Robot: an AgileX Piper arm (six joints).
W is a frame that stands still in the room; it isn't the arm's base.
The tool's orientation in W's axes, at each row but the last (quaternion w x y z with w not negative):
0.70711 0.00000 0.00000 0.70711
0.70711 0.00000 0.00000 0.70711
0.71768 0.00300 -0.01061 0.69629
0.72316 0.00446 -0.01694 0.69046
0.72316 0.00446 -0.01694 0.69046
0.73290 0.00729 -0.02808 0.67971
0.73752 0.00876 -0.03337 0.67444
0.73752 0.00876 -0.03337 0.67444
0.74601 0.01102 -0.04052 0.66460
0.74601 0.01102 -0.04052 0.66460
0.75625 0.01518 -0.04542 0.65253
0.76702 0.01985 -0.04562 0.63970
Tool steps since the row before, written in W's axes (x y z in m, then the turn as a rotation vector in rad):
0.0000 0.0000 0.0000 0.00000 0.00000 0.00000
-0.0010 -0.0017 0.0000 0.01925 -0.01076 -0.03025
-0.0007 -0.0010 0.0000 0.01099 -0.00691 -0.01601
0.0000 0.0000 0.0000 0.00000 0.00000 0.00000
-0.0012 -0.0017 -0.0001 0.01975 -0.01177 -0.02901
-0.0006 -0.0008 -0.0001 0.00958 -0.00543 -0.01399
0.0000 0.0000 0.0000 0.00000 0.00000 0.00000
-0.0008 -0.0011 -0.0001 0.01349 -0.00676 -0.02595
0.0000 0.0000 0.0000 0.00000 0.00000 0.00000
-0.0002 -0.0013 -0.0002 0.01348 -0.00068 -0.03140
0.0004 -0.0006 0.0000 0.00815 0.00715 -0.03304
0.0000 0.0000 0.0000 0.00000 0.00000 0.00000
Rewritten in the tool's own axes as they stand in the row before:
0.0000 0.0000 0.0000 0.00000 0.00000 0.00000
-0.0017 0.0010 0.0000 -0.01076 -0.01925 -0.03025
-0.0010 0.0007 0.0000 -0.00689 -0.01103 -0.01600
0.0000 0.0000 0.0000 0.00000 0.00000 0.00000
-0.0018 0.0011 0.0000 -0.01173 -0.01978 -0.02900
-0.0008 0.0005 0.0000 -0.00541 -0.00958 -0.01400
0.0000 0.0000 0.0000 0.00000 0.00000 0.00000
-0.0012 0.0007 0.0000 -0.00712 -0.01320 -0.02600
0.0000 0.0000 0.0000 0.00000 0.00000 0.00000
-0.0013 0.0001 -0.0001 -0.00150 -0.01228 -0.03186
-0.0005 -0.0005 0.0000 0.00530 -0.00580 -0.03387
0.0000 0.0000 0.0000 0.00000 0.00000 0.00000

